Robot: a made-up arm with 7 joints. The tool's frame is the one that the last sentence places.
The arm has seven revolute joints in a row. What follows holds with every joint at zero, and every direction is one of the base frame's. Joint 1 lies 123 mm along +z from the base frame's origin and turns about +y. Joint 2 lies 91.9 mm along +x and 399.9 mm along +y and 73.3 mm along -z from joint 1 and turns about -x. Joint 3 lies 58.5 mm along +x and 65 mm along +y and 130.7 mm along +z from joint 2 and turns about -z. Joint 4 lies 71.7 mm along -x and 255.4 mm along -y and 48 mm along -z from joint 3 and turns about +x. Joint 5 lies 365.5 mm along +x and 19.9 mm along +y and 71.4 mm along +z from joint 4 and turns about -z. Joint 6 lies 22.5 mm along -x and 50 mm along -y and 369.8 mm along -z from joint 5 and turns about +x. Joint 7 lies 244.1 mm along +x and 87.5 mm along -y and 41.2 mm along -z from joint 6 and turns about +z. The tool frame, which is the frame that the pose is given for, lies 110.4 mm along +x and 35.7 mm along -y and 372.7 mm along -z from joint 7; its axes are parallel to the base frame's.
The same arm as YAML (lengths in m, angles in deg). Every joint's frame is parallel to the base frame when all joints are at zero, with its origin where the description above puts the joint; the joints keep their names.
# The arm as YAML. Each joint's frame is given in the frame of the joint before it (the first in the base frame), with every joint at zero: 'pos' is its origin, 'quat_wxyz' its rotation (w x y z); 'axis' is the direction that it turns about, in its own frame. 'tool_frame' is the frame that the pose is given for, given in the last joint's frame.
length_unit: m
angle_unit: deg
joints:
  - joint: joint 1
    pos: [0.0, 0.0, 0.123]
    quat_wxyz: [1.0, 0.0, 0.0, 0.0]
    axis: "+y"
  - joint: joint 2
    pos: [0.0919, 0.3999, -0.0733]
    quat_wxyz: [1.0, 0.0, 0.0, 0.0]
    axis: "-x"
  - joint: joint 3
    pos: [0.0585, 0.065, 0.1307]
    quat_wxyz: [1.0, 0.0, 0.0, 0.0]
    axis: "-z"
  - joint: joint 4
    pos: [-0.0717, -0.2554, -0.048]
    quat_wxyz: [1.0, 0.0, 0.0, 0.0]
    axis: "+x"
  - joint: joint 5
    pos: [0.3655, 0.0199, 0.0714]
    quat_wxyz: [1.0, 0.0, 0.0, 0.0]
    axis: "-z"
  - joint: joint 6
    pos: [-0.0225, -0.05, -0.3698]
    quat_wxyz: [1.0, 0.0, 0.0, 0.0]
    axis: "+x"
  - joint: joint 7
    pos: [0.2441, -0.0875, -0.0412]
    quat_wxyz: [1.0, 0.0, 0.0, 0.0]
    axis: "+z"
tool_frame:
  pos: [0.1104, -0.0357, -0.3727]
  quat_wxyz: [1.0, 0.0, 0.0, 0.0]

